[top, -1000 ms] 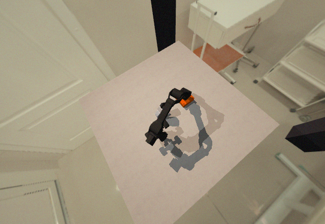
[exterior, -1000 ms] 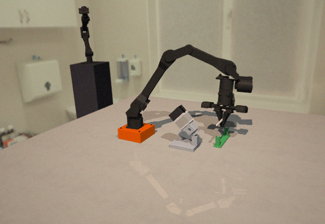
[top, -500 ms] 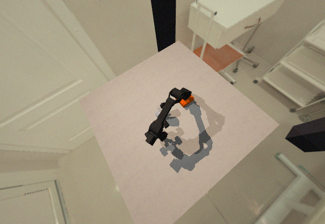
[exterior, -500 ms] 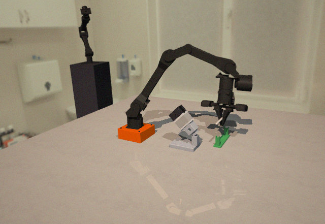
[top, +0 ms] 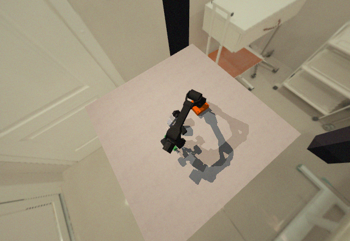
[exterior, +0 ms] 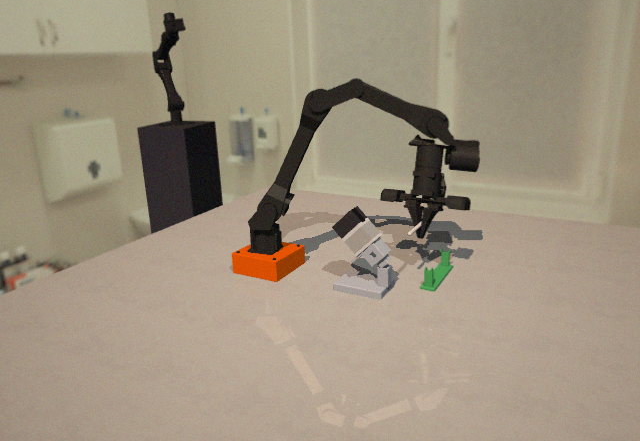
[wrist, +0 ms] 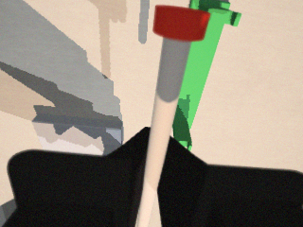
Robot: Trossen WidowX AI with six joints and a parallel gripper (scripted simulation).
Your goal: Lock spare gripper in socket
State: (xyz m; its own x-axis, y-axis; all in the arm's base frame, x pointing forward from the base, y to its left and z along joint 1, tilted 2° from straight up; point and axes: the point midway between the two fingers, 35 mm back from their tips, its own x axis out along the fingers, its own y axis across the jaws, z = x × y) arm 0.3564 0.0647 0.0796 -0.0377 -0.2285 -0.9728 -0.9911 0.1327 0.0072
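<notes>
The grey mount is 100 mm to the right of my gripper tip, 80 mm behind it and 30 mm below it. Also, from my gripper tip: spare gripper: 110 mm behind, 90 mm to the right, 30 mm above; green stand: 70 mm below, 40 mm ahead.
</notes>
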